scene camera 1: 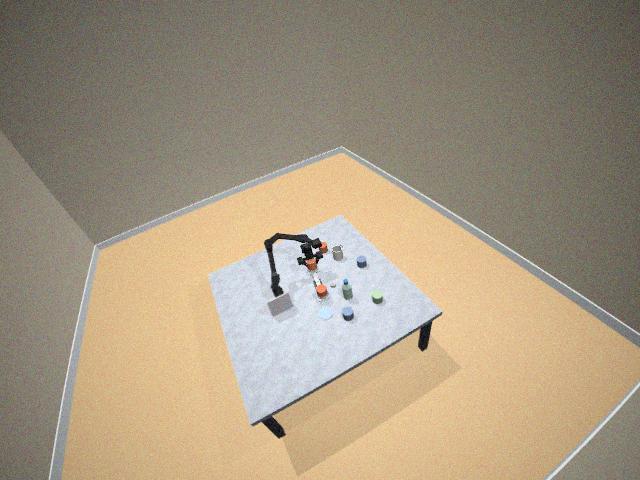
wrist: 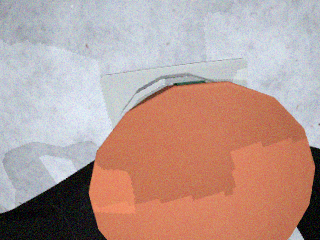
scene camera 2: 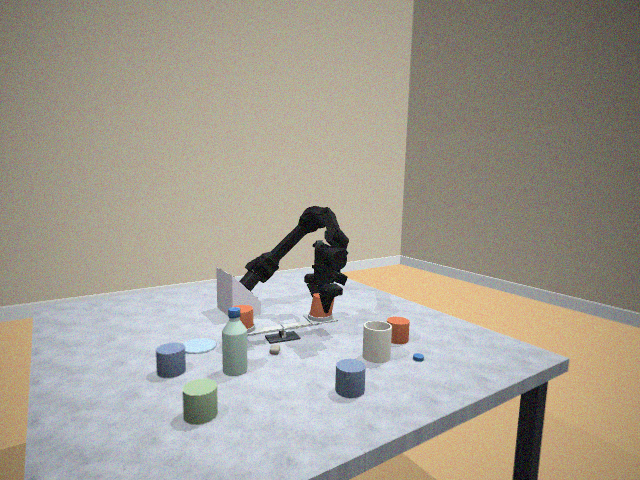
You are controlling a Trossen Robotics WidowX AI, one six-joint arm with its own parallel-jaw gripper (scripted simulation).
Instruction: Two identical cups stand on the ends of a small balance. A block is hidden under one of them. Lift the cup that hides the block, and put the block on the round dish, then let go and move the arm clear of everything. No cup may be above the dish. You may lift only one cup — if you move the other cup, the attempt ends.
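Observation:
My gripper (scene camera 2: 321, 309), also in the wrist view (wrist: 187, 148). Beige mug (scene camera 2: 377, 335), out of frame in the wrist view. Bottle (scene camera 2: 234, 335), out of frame in the wrist view. Balance (wrist: 121, 90).

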